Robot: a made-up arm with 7 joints. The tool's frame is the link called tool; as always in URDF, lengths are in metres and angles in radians.
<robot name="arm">
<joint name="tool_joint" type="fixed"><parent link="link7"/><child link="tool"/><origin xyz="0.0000 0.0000 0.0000" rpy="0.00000 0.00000 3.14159"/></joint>
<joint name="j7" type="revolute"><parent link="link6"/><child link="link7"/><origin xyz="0.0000 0.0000 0.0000" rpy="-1.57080 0.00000 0.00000"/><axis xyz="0 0 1"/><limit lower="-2.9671" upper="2.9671"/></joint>
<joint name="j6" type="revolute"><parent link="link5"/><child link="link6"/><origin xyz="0.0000 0.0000 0.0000" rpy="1.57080 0.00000 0.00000"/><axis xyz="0 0 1"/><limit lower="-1.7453" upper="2.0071"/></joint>
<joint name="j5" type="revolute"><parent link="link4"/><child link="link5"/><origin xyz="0.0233 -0.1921 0.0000" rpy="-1.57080 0.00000 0.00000"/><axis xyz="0 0 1"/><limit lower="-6.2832" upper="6.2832"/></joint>
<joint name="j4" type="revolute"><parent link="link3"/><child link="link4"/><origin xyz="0.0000 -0.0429 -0.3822" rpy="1.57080 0.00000 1.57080"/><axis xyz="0 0 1"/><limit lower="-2.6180" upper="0.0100"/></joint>
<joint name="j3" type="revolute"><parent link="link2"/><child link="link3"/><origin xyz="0.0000 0.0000 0.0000" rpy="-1.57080 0.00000 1.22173"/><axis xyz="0 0 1"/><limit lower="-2.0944" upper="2.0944"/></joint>
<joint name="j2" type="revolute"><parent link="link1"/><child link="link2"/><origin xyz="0.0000 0.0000 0.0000" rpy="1.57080 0.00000 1.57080"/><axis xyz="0 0 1"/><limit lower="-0.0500" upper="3.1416"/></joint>
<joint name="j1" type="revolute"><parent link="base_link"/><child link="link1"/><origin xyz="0.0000 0.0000 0.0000" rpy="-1.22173 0.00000 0.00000"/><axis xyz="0 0 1"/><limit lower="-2.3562" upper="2.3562"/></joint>
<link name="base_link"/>
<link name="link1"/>
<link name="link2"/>
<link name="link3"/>
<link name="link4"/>
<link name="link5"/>
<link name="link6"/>
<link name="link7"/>
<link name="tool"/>
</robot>
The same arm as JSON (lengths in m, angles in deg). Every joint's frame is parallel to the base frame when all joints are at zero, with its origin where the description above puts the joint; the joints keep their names.
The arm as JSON. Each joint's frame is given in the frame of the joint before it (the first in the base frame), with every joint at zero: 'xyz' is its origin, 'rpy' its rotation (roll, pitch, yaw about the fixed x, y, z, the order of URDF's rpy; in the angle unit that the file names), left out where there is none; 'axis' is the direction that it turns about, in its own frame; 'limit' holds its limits. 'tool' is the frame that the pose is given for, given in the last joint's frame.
{"units": {"length": "m", "angle": "deg"}, "joints": [{"name": "j1", "type": "revolute", "origin": {"xyz": [0.0, 0.0, 0.0]}, "axis": [0.0, 0.9397, 0.342], "limit": {"lower": -135.0, "upper": 135.0}}, {"name": "j2", "type": "revolute", "origin": {"xyz": [0.0, 0.0, 0.0]}, "axis": "+x", "limit": {"lower": -2.86, "upper": 180.0}}, {"name": "j3", "type": "revolute", "origin": {"xyz": [0.0, 0.0, 0.0]}, "axis": "+z", "limit": {"lower": -120.0, "upper": 120.0}}, {"name": "j4", "type": "revolute", "origin": {"xyz": [0.0429, 0.0, -0.3822]}, "axis": "+y", "limit": {"lower": -150.0, "upper": 0.57}}, {"name": "j5", "type": "revolute", "origin": {"xyz": [-0.0233, 0.0, -0.1921]}, "axis": "+z", "limit": {"lower": -360.0, "upper": 360.0}}, {"name": "j6", "type": "revolute", "origin": {"xyz": [0.0, 0.0, 0.0]}, "axis": "+y", "limit": {"lower": -100.0, "upper": 115.0}}, {"name": "j7", "type": "revolute", "origin": {"xyz": [0.0, 0.0, 0.0]}, "axis": "+z", "limit": {"lower": -170.0, "upper": 170.0}}], "tool": {"origin": {"xyz": [0.0, 0.0, 0.0], "rpy": [0.0, 0.0, 0.0]}}}
